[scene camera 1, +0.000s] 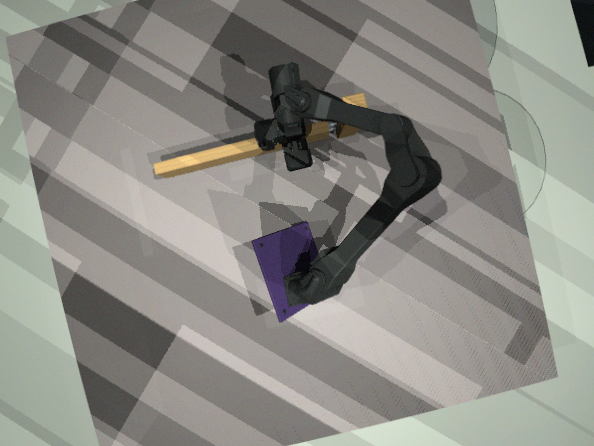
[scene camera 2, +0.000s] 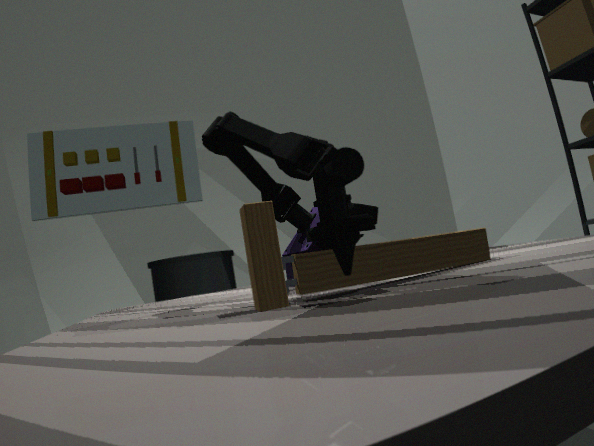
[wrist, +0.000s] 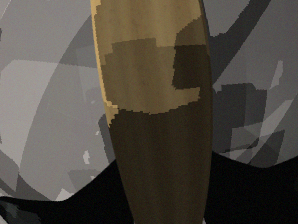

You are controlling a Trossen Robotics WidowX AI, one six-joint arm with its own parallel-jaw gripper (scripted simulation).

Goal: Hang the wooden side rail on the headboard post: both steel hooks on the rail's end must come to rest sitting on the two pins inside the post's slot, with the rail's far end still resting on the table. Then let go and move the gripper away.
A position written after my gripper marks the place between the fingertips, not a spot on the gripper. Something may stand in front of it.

In view: my gripper (scene camera 2: 344, 275) and a wooden side rail (scene camera 2: 319, 271).
The wooden side rail shows as well in scene camera 1 (scene camera 1: 246, 148) and in the wrist view (wrist: 155, 79). My gripper also shows in scene camera 1 (scene camera 1: 292, 139) and in the wrist view (wrist: 156, 150).
